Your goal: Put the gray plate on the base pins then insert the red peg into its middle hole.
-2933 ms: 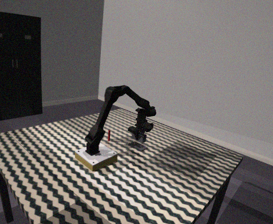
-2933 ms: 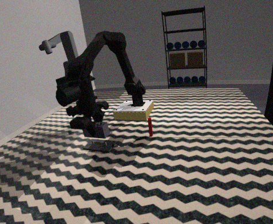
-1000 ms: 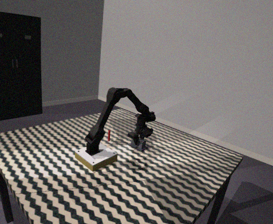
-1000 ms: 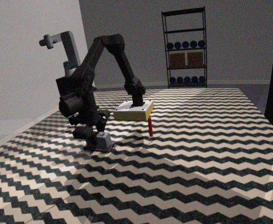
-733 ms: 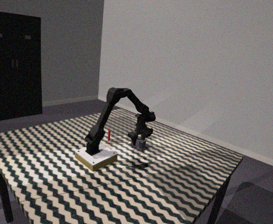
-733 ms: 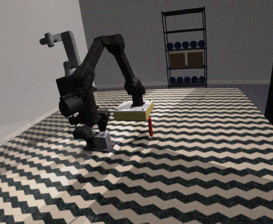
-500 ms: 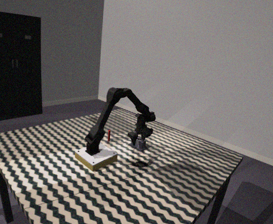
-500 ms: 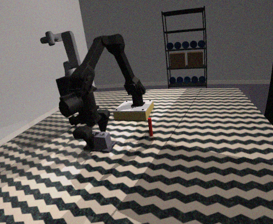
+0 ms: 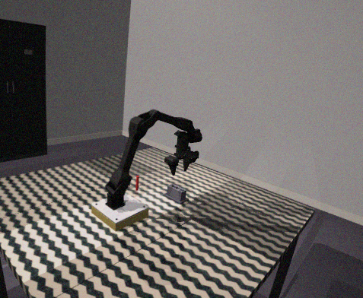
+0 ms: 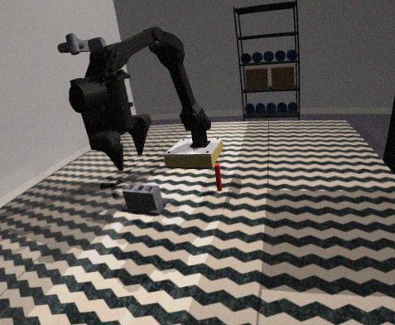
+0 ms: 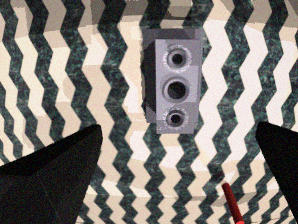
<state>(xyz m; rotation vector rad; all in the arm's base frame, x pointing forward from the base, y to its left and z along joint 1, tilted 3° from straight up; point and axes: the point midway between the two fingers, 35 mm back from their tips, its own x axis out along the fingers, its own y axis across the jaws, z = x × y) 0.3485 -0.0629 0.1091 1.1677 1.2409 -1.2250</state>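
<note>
Now: gripper tip 19 cm to the right of the red peg, 11 cm past it and 10 cm above it. From my gripper tip the other things lie so: base: 13 cm below; then gray plate: 9 cm below.
</note>
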